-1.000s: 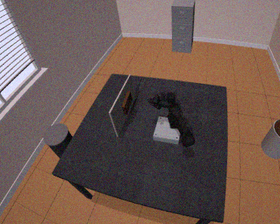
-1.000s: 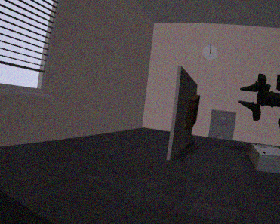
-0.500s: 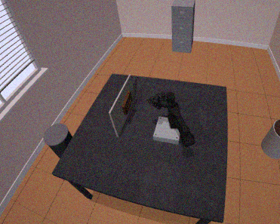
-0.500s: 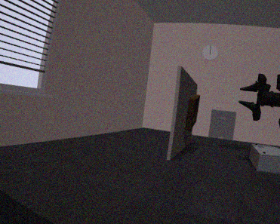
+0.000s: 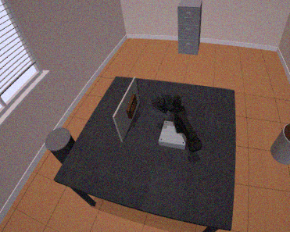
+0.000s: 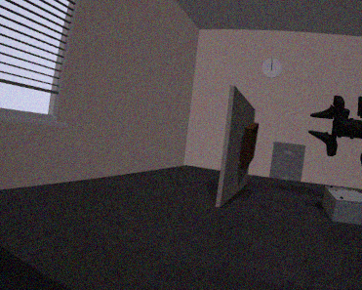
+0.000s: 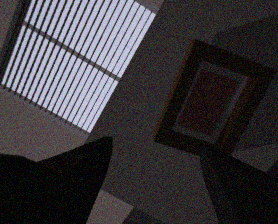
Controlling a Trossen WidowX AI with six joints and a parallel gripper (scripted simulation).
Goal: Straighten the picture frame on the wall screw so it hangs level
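Right now the picture frame is 20 cm ahead of my gripper tip, 4 cm to the right of it and 9 cm below it. The rest, counted from my gripper tip: upright wall panel (21 cm ahead, 2 cm to the right, 10 cm below).
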